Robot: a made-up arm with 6 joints.
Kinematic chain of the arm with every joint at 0, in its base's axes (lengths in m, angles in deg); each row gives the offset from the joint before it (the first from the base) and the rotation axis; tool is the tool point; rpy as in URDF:
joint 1: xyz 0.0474 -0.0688 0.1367 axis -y
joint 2: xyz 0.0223 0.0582 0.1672 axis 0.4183 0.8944 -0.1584
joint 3: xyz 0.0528 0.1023 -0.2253 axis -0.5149 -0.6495 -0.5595
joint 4: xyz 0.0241 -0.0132 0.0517 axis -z
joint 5: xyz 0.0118 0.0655 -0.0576 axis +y
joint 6: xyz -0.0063 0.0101 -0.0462 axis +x
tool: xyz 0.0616 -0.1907 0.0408 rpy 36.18 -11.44 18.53
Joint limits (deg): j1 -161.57..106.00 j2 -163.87..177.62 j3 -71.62..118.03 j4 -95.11..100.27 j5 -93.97..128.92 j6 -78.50..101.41
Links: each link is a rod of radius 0.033 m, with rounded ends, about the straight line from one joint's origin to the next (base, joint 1, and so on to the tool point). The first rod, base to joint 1, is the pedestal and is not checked.
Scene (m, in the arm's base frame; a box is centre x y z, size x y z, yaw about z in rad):
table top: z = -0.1
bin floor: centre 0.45 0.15 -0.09 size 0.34 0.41 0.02 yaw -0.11
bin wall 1: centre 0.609 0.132 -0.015 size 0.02 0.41 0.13 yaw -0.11
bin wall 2: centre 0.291 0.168 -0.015 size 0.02 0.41 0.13 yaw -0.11
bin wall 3: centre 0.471 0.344 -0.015 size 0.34 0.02 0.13 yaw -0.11
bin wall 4: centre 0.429 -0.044 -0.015 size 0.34 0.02 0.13 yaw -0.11
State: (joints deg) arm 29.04 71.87 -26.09 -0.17 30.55 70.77
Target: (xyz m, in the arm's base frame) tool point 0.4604 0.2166 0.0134
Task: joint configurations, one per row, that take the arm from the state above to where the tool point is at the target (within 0.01 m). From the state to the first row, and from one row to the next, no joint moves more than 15 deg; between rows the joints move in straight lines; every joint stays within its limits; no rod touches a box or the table.
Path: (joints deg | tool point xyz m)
1: 14.60 82.27 -32.59 -8.97 19.98 75.15 | -0.2704 0.3360 0.2134
2: 0.15 92.67 -39.10 -17.77 9.40 79.52 | -0.2021 0.3801 0.3759
3: -14.29 103.06 -45.60 -26.57 -1.17 83.90 | -0.0408 0.4055 0.4965
4: -28.74 113.46 -52.11 -35.37 -11.74 88.28 | 0.1780 0.4016 0.5175
5: -43.18 123.86 -58.61 -44.17 -22.31 92.66 | 0.3805 0.3645 0.4142
6: -57.63 134.26 -65.12 -52.97 -32.89 97.03 | 0.4875 0.2987 0.2187
7: -72.07 144.65 -71.62 -61.77 -43.46 101.41 | 0.4604 0.2166 0.0134

